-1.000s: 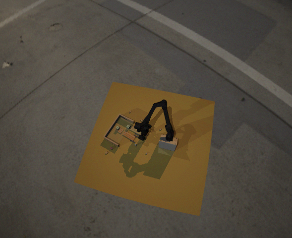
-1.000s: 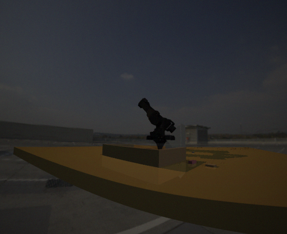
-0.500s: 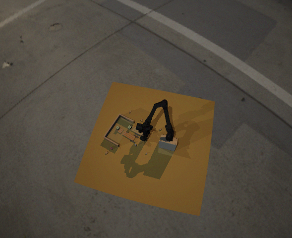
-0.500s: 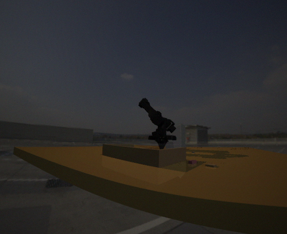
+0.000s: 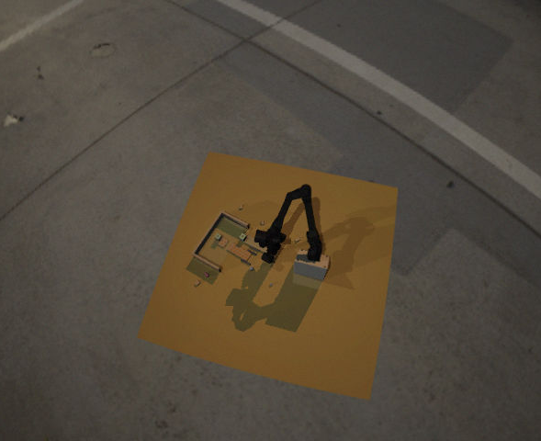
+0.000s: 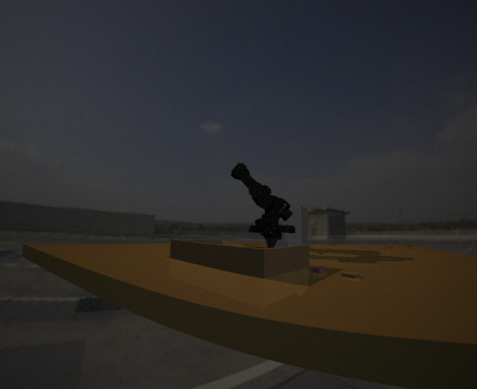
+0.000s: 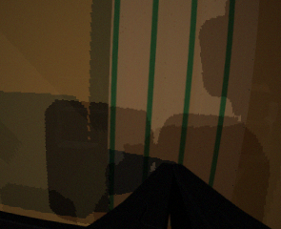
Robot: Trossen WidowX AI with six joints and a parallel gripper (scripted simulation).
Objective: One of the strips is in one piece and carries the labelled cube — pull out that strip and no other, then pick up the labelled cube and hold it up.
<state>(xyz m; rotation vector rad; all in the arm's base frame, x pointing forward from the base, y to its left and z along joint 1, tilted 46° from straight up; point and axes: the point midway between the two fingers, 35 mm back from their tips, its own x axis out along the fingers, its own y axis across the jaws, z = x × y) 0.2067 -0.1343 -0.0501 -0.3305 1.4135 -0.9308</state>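
Right now my gripper tip is 90 mm short of the green-striped strip and 30 mm to the left of it. The rest, counted from my gripper tip: white block: 110 mm ahead, 120 mm to the left; then pink piece: 360 mm ahead, 190 mm to the left.
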